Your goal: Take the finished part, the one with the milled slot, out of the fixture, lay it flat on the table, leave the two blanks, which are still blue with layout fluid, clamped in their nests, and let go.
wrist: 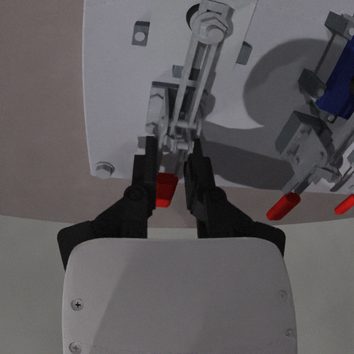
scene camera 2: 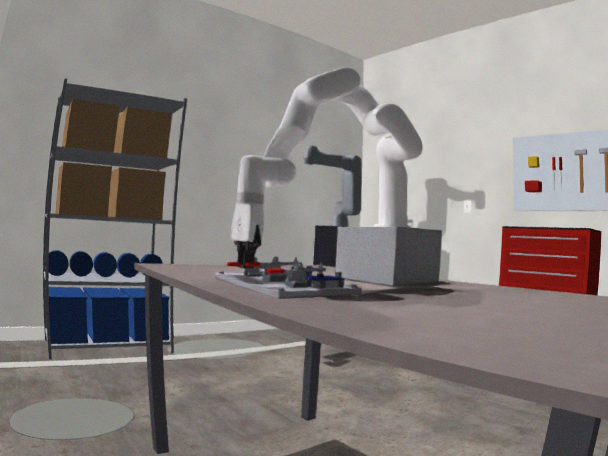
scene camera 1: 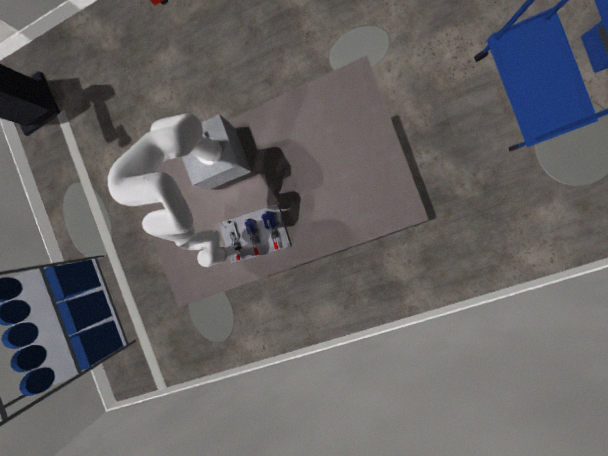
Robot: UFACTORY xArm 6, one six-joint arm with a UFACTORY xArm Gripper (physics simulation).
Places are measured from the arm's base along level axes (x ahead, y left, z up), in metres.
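Pixels of known places: gripper, fingertip midpoint: (scene camera 2: pixel 245 267); arm's base, origin of the base link: (scene camera 2: pixel 392 228) (scene camera 1: pixel 209 151).
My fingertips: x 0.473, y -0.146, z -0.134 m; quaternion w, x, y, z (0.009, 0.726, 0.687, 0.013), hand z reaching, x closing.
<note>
Ahead of a thing's pixels: the offset from my fingertips to its top centre. "spot": to the spot under its first point. Level surfaces: height alone.
The finished part {dx -0.105, dy +0.015, dz -0.006 m} (wrist: pixel 170 42) (scene camera 1: pixel 229 226) is pale grey and lies in the leftmost nest of the fixture plate (wrist: pixel 110 110) (scene camera 2: pixel 320 293). The bar of its toggle clamp (wrist: pixel 184 92) reaches over it; its slot is hard to make out. My gripper (wrist: pixel 170 151) (scene camera 2: pixel 246 262) is shut on the red handle (wrist: pixel 166 190) (scene camera 2: pixel 235 264) of that clamp, one finger on each side; the exact contact on the right finger is unclear. The blue blanks {spot: dx -0.074, dy +0.130, dz +0.006 m} (scene camera 1: pixel 251 227) {dx -0.068, dy +0.232, dz -0.001 m} (scene camera 1: pixel 269 220) sit in the other two nests, under their clamps. One blank (wrist: pixel 340 90) shows partly in the wrist view.
The red handles (wrist: pixel 283 206) (wrist: pixel 345 204) of the other two clamps stand to the right of my fingers. The fixture lies near an edge of the table {dz -0.037 m} (scene camera 1: pixel 340 185) (scene camera 2: pixel 450 330). The grey robot pedestal (scene camera 1: pixel 215 172) (scene camera 2: pixel 365 255) stands on the table behind it.
</note>
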